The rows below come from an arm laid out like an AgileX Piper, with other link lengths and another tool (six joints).
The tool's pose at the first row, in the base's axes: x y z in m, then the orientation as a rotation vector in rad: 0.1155 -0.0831 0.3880 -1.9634 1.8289 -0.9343
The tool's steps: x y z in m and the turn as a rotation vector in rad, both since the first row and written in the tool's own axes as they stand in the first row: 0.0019 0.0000 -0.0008 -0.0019 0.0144 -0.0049; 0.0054 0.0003 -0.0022 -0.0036 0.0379 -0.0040; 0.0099 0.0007 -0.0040 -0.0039 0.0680 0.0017; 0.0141 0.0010 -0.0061 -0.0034 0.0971 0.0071; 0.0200 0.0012 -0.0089 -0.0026 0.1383 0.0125; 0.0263 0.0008 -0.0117 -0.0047 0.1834 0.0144; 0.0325 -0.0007 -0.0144 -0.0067 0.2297 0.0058; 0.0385 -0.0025 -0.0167 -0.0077 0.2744 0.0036; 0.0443 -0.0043 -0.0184 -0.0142 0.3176 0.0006; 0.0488 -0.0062 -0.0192 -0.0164 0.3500 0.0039; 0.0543 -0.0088 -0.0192 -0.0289 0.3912 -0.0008; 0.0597 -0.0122 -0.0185 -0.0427 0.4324 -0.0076; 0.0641 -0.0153 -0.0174 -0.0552 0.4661 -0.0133; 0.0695 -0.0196 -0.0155 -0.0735 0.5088 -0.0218; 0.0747 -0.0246 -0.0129 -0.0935 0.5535 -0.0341
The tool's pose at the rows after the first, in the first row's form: 0.1150 -0.0848 0.3891 -1.9681 1.8342 -0.9509; 0.1138 -0.0879 0.3908 -1.9651 1.8489 -0.9765; 0.1122 -0.0919 0.3931 -1.9547 1.8698 -1.0095; 0.1106 -0.0956 0.3955 -1.9439 1.8891 -1.0420; 0.1085 -0.1008 0.3990 -1.9301 1.9141 -1.0891; 0.1069 -0.1062 0.4029 -1.9203 1.9404 -1.1401; 0.1062 -0.1114 0.4074 -1.9211 1.9581 -1.1966; 0.1060 -0.1165 0.4117 -1.9134 1.9789 -1.2502; 0.1062 -0.1215 0.4156 -1.9095 2.0028 -1.2989; 0.1071 -0.1254 0.4185 -1.8978 2.0227 -1.3356; 0.1089 -0.1303 0.4215 -1.8986 2.0492 -1.3790; 0.1119 -0.1352 0.4245 1.8871 -2.0588 1.4118; 0.1149 -0.1392 0.4267 1.8516 -2.0381 1.4174; 0.1193 -0.1442 0.4293 1.8074 -2.0102 1.4209; 0.1247 -0.1491 0.4318 1.7640 -1.9767 1.4230
